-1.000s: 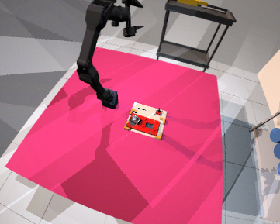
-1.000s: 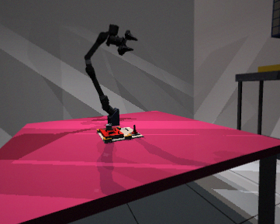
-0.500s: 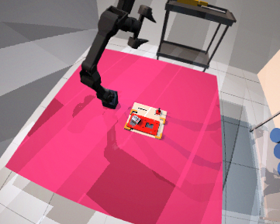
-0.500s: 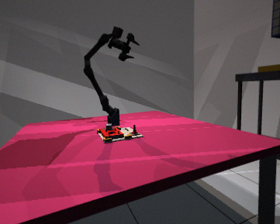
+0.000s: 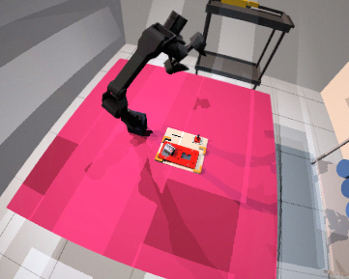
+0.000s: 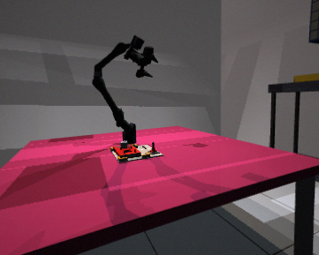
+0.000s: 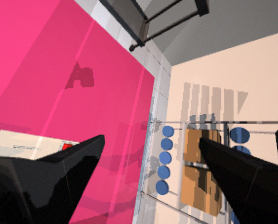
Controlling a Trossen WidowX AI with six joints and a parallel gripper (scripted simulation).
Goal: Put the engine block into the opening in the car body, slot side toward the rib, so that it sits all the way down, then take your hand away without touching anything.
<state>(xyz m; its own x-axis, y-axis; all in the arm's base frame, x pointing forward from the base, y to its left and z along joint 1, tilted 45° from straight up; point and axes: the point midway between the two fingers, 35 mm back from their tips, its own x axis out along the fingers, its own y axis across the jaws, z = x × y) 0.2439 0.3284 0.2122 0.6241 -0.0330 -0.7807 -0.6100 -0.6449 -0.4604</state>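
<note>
My gripper tip is 4 cm past the grey engine block, 19 cm to the left of it and 42 cm above it. From my gripper tip the other things lie so: cream base plate 3 cm ahead, 16 cm to the right, 44 cm below; then black peg 10 cm ahead, 7 cm to the right, 42 cm below.
</note>
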